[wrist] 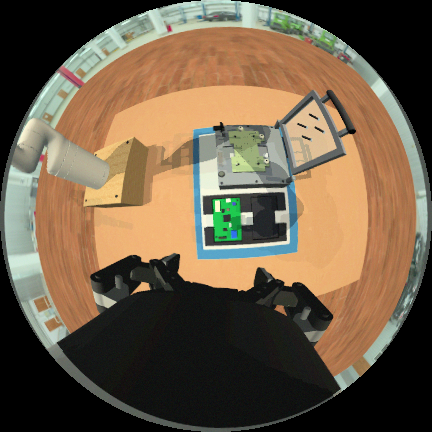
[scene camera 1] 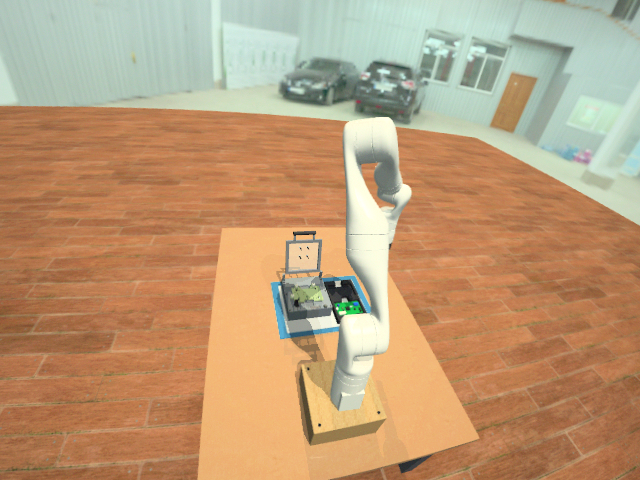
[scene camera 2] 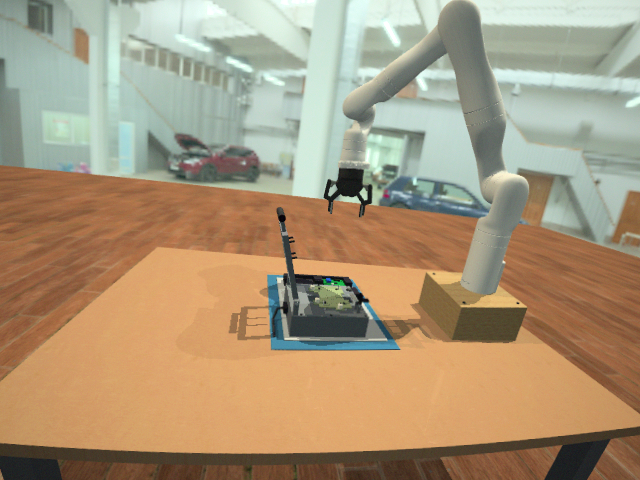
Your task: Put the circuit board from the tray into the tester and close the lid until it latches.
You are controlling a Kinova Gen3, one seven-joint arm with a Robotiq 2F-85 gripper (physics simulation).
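Places are measured from the arm's base along level axes (x ahead, y left, z up), in metres.
Pixels of known places: gripper, fingertip midpoint: (wrist: 216, 269) (scene camera 2: 345, 215); arm's base, origin of the base link: (wrist: 100, 175) (scene camera 1: 345, 394) (scene camera 2: 476, 286).
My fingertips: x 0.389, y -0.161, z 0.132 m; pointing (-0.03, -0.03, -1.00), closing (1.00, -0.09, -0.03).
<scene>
Ahead of a thing's pixels: the offset from my fingertips to its middle. "*": to the spot under its first point. Level surfaces: height alone.
The green circuit board @[dx +0.003, dy +0.051, dz -0.217 m] (scene camera 1: 348, 308) (scene camera 2: 333, 282) (wrist: 226, 220) lies flat in the black tray @[* dx +0.059, dy +0.000, dz -0.212 m] (wrist: 246, 240), in the compartment nearer the robot base; the other compartment holds no board. The grey tester (scene camera 1: 310, 312) (scene camera 2: 328, 326) (wrist: 250, 181) stands beside the tray with a pale green plate @[dx +0.048, dy +0.233, dz -0.173 m] (scene camera 1: 306, 294) (scene camera 2: 332, 298) (wrist: 247, 150) on top. Its lid (scene camera 1: 287, 256) (scene camera 2: 288, 258) (wrist: 320, 162) stands open, nearly upright, with a black handle @[dx +0.189, dy +0.244, dz +0.028 m] (scene camera 1: 304, 233) (scene camera 2: 280, 214) (wrist: 341, 111). My gripper (scene camera 2: 345, 213) (wrist: 216, 269) is open and empty, high above the tray and tester. In the scene camera 1 view the arm hides most of it.
A blue mat @[dz -0.238 m] (scene camera 1: 282, 330) (scene camera 2: 336, 344) (wrist: 198, 245) with a white sheet lies under the tester and tray. The arm's wooden base block (scene camera 1: 346, 431) (scene camera 2: 488, 322) (wrist: 115, 170) stands on the table. A black latch piece @[* dx -0.024, dy +0.284, dz -0.145 m] (scene camera 2: 362, 299) (wrist: 218, 127) sticks up at the tester's edge opposite the lid.
</scene>
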